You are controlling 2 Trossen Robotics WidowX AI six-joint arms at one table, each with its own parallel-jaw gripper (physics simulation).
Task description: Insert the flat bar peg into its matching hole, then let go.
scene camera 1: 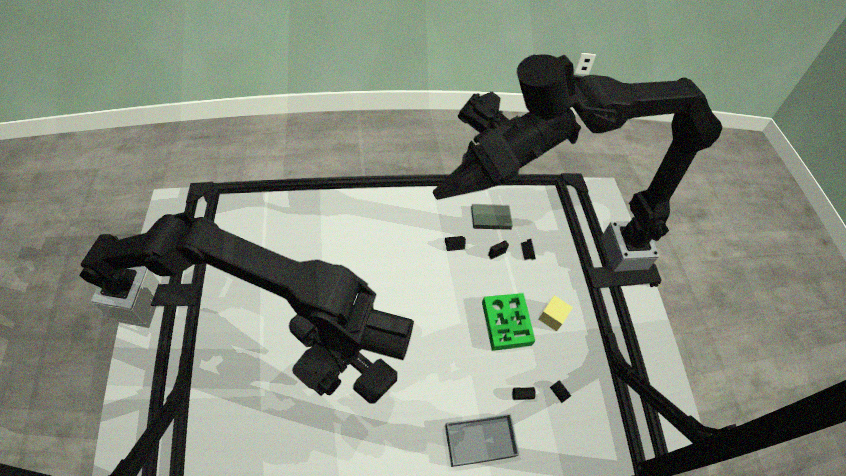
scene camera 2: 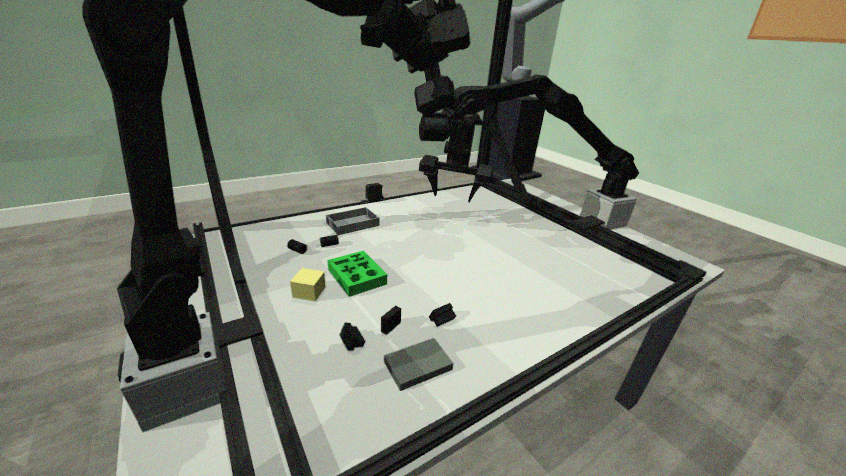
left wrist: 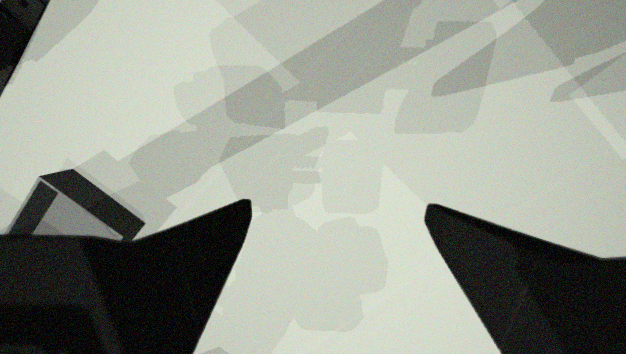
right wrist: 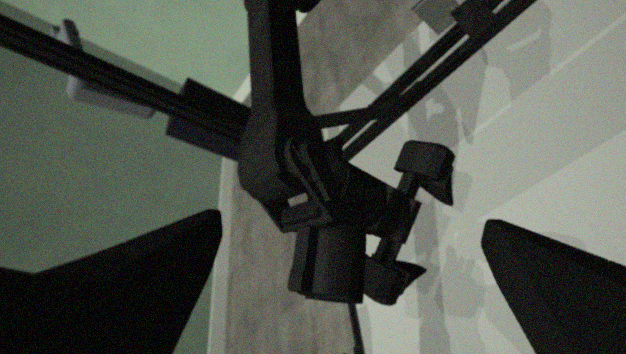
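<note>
The flat bar peg, which looks like the thin black block [scene camera 1: 498, 249] [scene camera 2: 391, 319], lies on the table between two other black pegs. The green board [scene camera 1: 512, 346] [scene camera 2: 367, 286] lies apart from it and has several shaped holes, including a straight slot [scene camera 1: 521, 333] [scene camera 2: 341, 261]. My left gripper [scene camera 1: 347, 375] [scene camera 2: 453, 197] [left wrist: 337, 209] is open and empty above the table, left of the board in scene camera 1. My right gripper [scene camera 1: 437, 194] is open and empty, high near the far table edge in scene camera 1. The peg does not show in either wrist view.
Other black pegs [scene camera 1: 454, 243] [scene camera 1: 528, 249] [scene camera 1: 523, 393] [scene camera 1: 560, 391] lie around the board. A yellow block [scene camera 1: 556, 312] [scene camera 2: 307, 284] sits beside it. A grey slab [scene camera 1: 491, 216] [scene camera 2: 418, 364] and a shallow tray [scene camera 1: 514, 436] [scene camera 2: 358, 227] [left wrist: 105, 200] lie farther off. Black rails [scene camera 1: 366, 182] edge the table.
</note>
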